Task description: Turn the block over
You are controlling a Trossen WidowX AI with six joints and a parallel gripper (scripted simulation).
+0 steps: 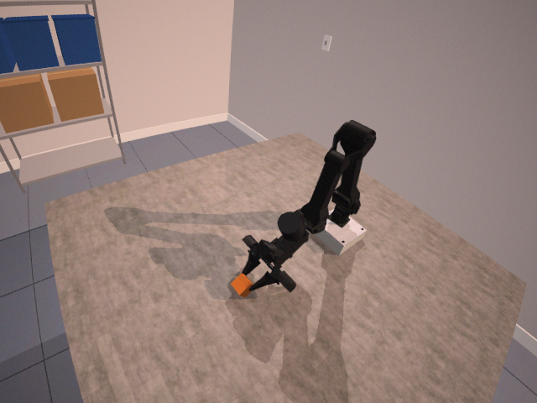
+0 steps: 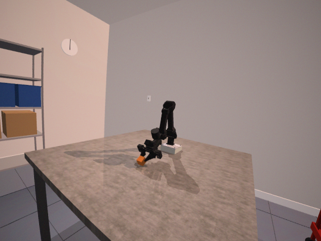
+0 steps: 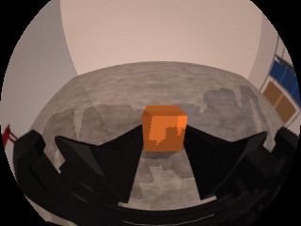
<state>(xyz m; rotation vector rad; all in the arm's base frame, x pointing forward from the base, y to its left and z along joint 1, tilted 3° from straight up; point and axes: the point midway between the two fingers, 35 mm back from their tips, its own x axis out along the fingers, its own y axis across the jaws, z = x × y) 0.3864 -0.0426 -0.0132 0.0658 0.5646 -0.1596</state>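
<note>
The orange block is 1 cm below my gripper tip.
</note>
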